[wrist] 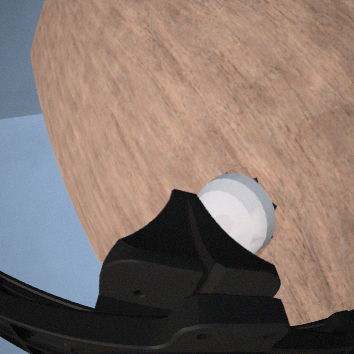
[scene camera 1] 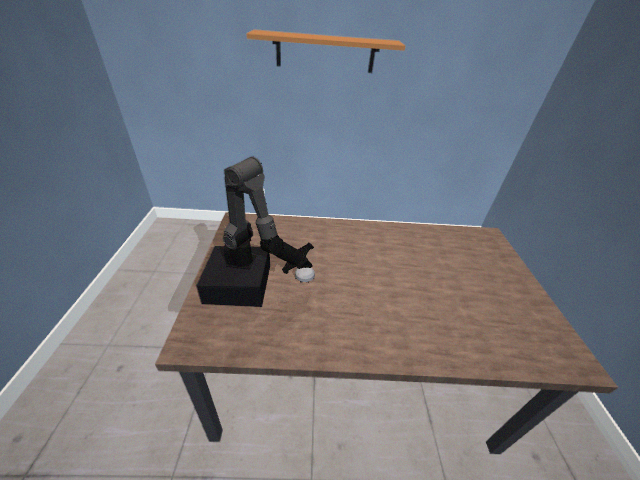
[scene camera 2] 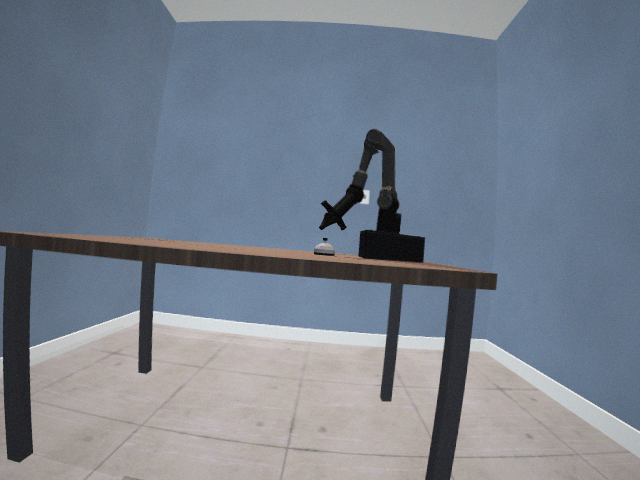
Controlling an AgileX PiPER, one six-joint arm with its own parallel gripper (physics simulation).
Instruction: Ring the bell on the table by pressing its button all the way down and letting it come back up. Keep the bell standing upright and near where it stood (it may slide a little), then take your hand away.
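Note:
The bell (scene camera 1: 305, 274) (scene camera 2: 324, 249) (wrist: 240, 215) is a small pale dome on a dark base. It stands upright on the brown wooden table (scene camera 1: 413, 310) (scene camera 2: 206, 254), close to the robot's base. Its dark button (scene camera 2: 325, 239) stands up on top in scene camera 2; in the wrist view the fingers hide it. My gripper (scene camera 1: 310, 266) (scene camera 2: 321, 227) (wrist: 179, 206) is shut and empty, with its fingertips together. It tilts downward and its tips are a little above the button, apart from it, in scene camera 2. In the wrist view the fingers cover the dome's lower left part.
The robot's black base block (scene camera 1: 232, 286) (scene camera 2: 391, 245) stands on the table beside the bell, on the arm's side. An orange shelf (scene camera 1: 325, 39) is fixed high on the back wall, far above the table. Blue walls surround the table.

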